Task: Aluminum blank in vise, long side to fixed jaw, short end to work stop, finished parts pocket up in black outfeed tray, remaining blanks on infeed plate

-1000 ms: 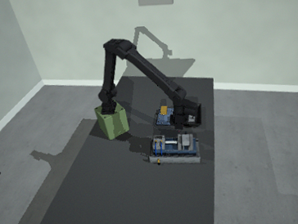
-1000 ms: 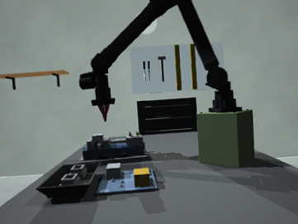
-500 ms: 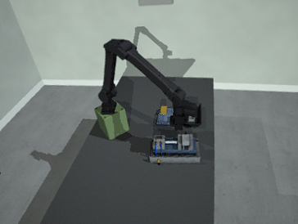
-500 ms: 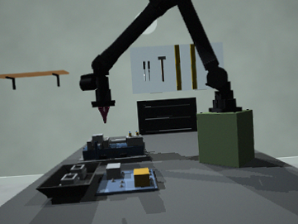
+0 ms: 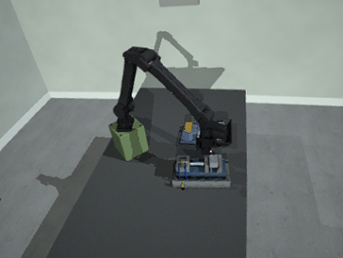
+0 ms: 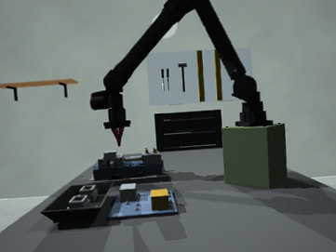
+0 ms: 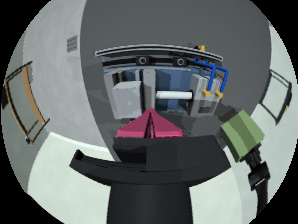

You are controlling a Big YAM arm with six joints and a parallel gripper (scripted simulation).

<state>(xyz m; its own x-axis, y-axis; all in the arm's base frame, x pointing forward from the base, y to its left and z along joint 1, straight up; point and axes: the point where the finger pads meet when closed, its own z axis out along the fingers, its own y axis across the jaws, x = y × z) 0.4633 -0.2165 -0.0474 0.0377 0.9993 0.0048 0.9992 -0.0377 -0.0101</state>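
My hand is 40 mm short of the gray aluminum blank and 40 mm above it. The rest, counted from my hand: vise 30 mm behind, 100 mm below; then yellow brass blank 100 mm behind, 380 mm to the left, 120 mm below.
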